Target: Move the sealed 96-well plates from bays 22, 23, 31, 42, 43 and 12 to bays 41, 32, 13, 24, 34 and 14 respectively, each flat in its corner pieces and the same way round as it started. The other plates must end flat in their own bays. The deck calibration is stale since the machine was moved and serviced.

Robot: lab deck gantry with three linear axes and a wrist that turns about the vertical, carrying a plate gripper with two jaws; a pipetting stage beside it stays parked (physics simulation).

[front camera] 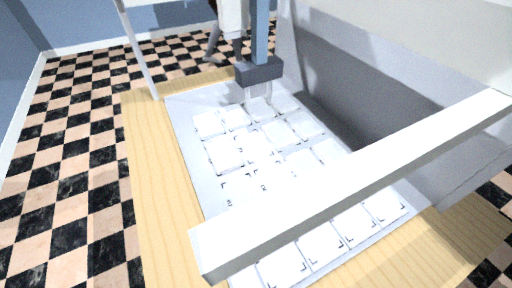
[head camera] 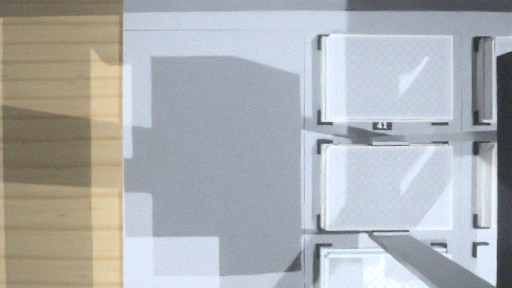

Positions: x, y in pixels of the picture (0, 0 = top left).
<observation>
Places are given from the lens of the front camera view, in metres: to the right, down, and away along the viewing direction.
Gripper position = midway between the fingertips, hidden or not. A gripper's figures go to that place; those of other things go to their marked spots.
gripper (front camera: 258, 108): 0.01, -0.14, 0.86
grey wall panel (front camera: 374, 87): 0.36, -0.17, 0.63
bay 22 (front camera: 255, 148): 0.00, 0.01, 0.73
</observation>
